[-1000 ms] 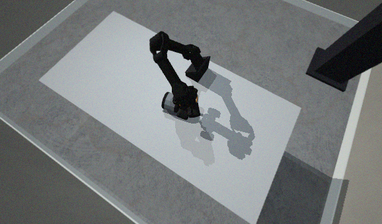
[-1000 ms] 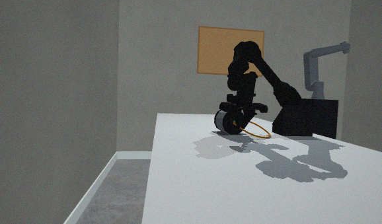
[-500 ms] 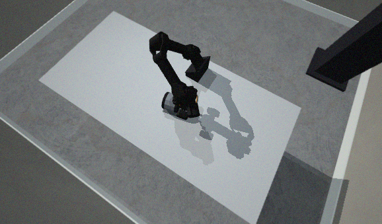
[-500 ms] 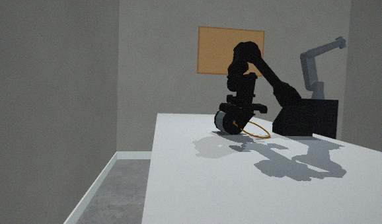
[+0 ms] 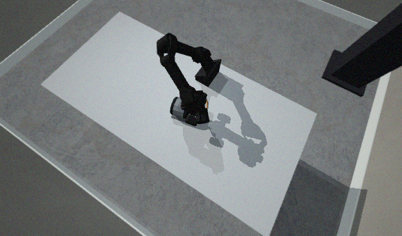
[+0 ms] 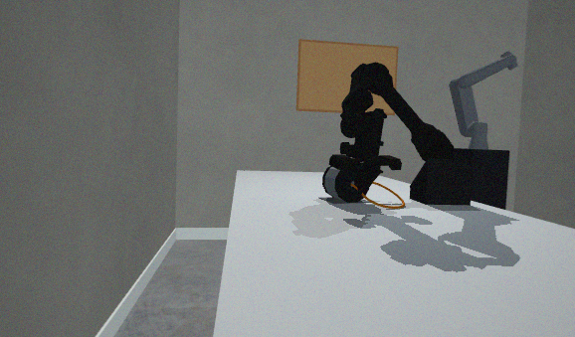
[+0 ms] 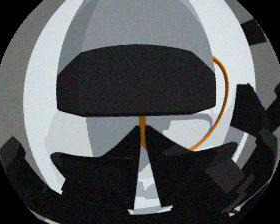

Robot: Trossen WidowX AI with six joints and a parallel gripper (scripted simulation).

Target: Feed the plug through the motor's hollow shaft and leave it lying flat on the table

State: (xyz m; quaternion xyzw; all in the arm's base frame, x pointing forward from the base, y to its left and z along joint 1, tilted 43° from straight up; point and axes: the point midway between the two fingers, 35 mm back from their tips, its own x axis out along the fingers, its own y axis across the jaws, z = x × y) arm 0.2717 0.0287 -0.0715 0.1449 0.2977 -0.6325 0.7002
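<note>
My gripper is now 30 mm short of the plug, 110 mm to the left of it and 10 mm above it.
</note>
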